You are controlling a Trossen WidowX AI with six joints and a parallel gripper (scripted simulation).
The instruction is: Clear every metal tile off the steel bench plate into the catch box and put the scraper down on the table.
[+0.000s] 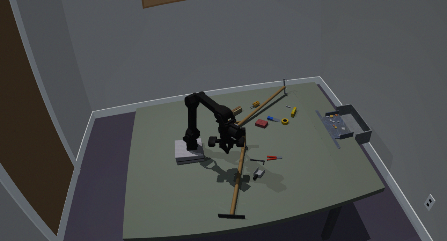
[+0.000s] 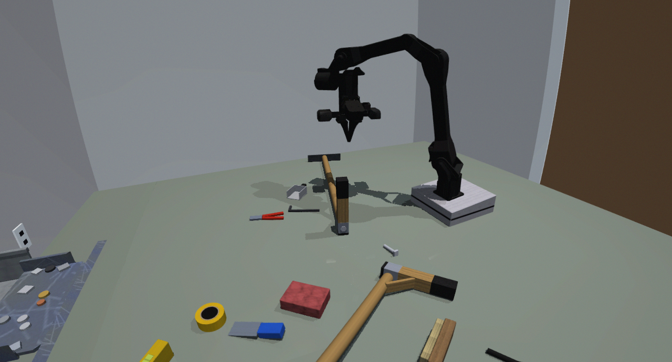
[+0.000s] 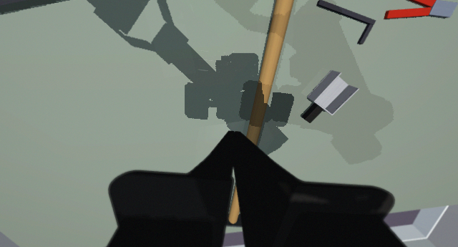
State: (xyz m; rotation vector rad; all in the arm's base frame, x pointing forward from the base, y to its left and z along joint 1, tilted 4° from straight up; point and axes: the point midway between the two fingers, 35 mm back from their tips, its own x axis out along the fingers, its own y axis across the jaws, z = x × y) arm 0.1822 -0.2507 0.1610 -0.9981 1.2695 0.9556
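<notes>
Now: the long scraper 10 cm below my gripper tip, 5 cm to the right of it and 4 cm ahead of it. Also, from my gripper tip: hex key 20 cm ahead, 16 cm below, 5 cm to the left; then metal bracket 16 cm below, 15 cm ahead, 6 cm to the right; then red block 41 cm to the left, 30 cm ahead, 16 cm below.
</notes>
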